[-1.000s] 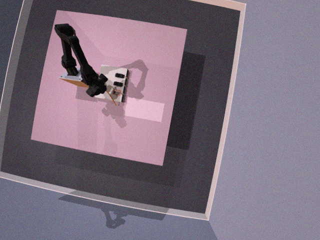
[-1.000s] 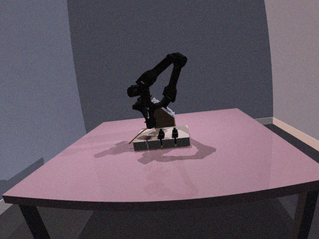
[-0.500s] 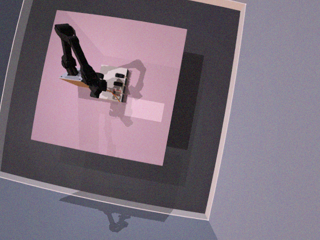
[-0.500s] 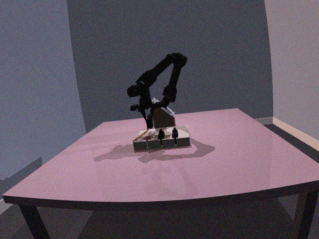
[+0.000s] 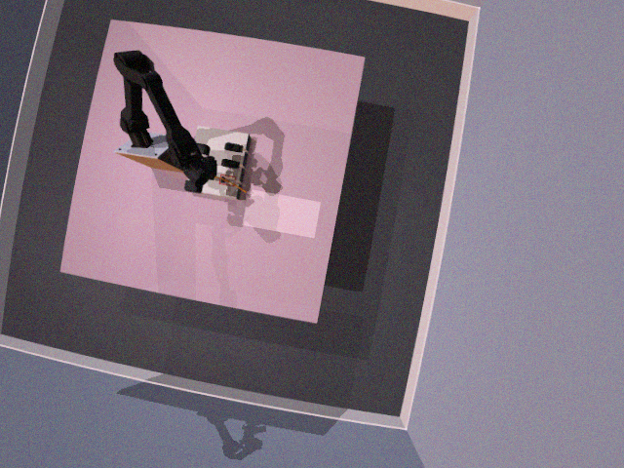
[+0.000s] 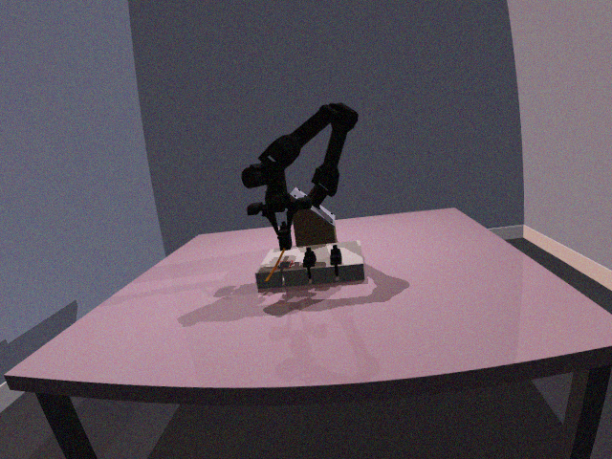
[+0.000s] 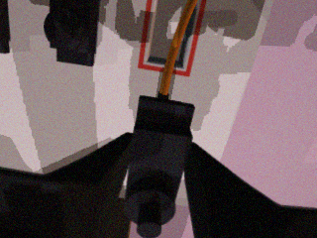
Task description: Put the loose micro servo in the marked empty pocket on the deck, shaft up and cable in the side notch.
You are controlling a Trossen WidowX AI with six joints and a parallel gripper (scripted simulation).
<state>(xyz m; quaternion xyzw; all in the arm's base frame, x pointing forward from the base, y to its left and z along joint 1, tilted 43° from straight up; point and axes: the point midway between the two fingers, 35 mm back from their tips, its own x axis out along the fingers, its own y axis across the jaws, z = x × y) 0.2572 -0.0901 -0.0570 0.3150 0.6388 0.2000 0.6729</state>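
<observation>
The white deck is 40 mm behind my gripper tip, 80 mm to the left of it and 100 mm below it.
</observation>
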